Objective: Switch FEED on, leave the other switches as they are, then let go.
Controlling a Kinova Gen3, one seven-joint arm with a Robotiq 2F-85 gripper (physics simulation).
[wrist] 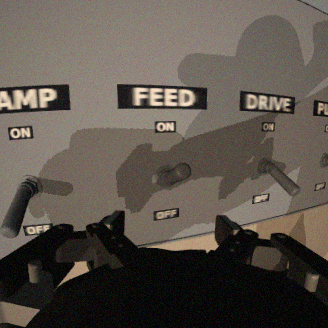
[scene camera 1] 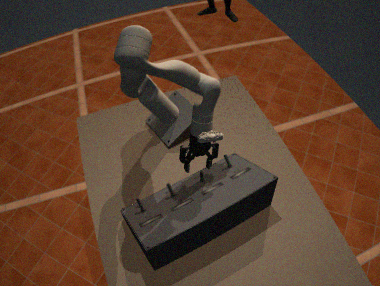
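Seen in the pictures: gripper, fingertip midpoint: (wrist: 169, 224) (scene camera 1: 197, 169); arm's base at its link origin: (scene camera 1: 169, 114).
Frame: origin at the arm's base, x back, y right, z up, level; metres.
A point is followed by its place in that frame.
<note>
The FEED switch lever (scene camera 1: 202, 176) @(x -0.401, y 0.073, z 0.060 m) (wrist: 176, 173) @(x -0.393, y 0.067, z 0.077 m) stands between its ON and OFF labels in the wrist view. It points almost at the wrist camera, its tip slightly toward the ON side of its base, unlike the neighbouring levers, which tilt toward OFF. My gripper (scene camera 1: 198, 167) @(x -0.356, y 0.067, z 0.045 m) (wrist: 169, 224) @(x -0.356, y 0.067, z 0.045 m) is open, with its fingertips wide apart on the robot's side of the FEED lever. Nothing is between the fingers, and they are apart from the lever. The DRIVE lever (scene camera 1: 170, 190) @(x -0.389, y 0.195, z 0.052 m) (wrist: 281, 177) @(x -0.384, y 0.188, z 0.055 m) tilts toward OFF. The lever under the cut-off label ending in AMP (scene camera 1: 227, 161) @(x -0.385, y -0.044, z 0.050 m) (wrist: 19, 207) @(x -0.380, y -0.043, z 0.056 m) also tilts toward OFF.
The dark switch box (scene camera 1: 215, 222) @(x -0.585, y 0.134, z 0.064 m) (wrist: 100, 45) @(x -0.500, y 0.017, z 0.079 m) lies on the table (scene camera 1: 300, 240) @(x -0.770, y -0.122, z -0.062 m) in front of the arm. A fourth lever (scene camera 1: 140, 205) @(x -0.392, y 0.314, z 0.052 m) stands at its left end in the scene view; its label is cut off in the wrist view. The arm's shadow falls across the panel.
</note>
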